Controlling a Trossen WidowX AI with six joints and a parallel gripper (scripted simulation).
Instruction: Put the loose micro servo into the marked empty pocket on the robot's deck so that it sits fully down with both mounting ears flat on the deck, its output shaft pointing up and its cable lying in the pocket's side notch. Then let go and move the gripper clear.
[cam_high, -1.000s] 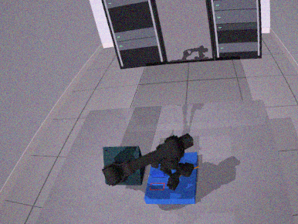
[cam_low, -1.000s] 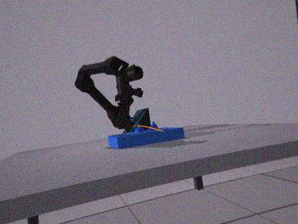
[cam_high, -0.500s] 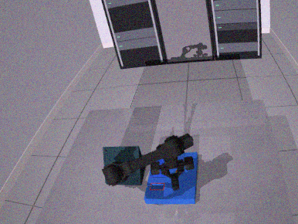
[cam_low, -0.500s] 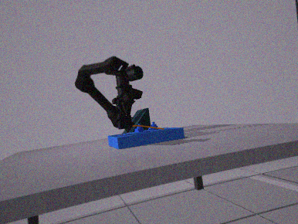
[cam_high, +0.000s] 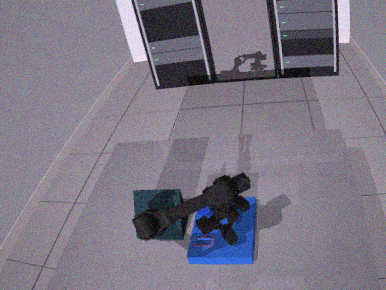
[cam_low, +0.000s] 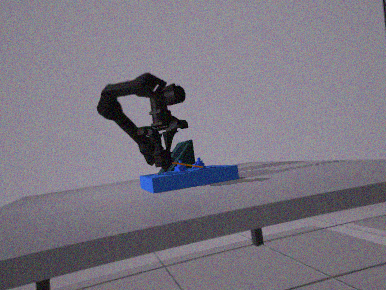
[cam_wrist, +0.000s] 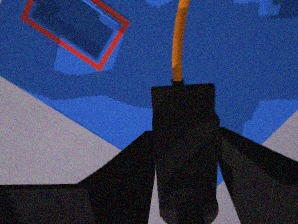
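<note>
Right now the blue deck is 80 mm to the left of my gripper tip and 100 mm below it.
</note>
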